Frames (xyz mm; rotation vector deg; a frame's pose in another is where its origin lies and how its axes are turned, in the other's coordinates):
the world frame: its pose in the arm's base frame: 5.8 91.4 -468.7 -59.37 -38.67 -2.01
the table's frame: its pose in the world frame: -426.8 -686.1 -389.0 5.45 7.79 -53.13
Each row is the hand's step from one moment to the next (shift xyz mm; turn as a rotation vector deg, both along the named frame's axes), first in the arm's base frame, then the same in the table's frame.
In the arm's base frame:
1: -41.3 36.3 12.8 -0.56 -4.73 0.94
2: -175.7 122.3 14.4 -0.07 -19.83 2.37
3: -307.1 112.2 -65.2 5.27 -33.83 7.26
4: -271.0 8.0 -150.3 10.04 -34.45 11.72
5: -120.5 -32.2 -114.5 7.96 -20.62 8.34
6: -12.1 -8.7 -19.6 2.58 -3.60 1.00
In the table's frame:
1: -14.3 -14.4 52.7 2.45 -3.14 -2.78
2: -84.1 -77.8 181.4 9.55 -11.21 -13.50
3: -188.2 -189.8 199.2 20.67 -14.76 -24.08
4: -213.4 -215.3 64.6 26.20 -11.29 -24.72
5: -123.4 -114.2 -20.3 17.41 -5.19 -15.10
6: -17.5 -14.3 -9.9 2.98 0.10 -3.42

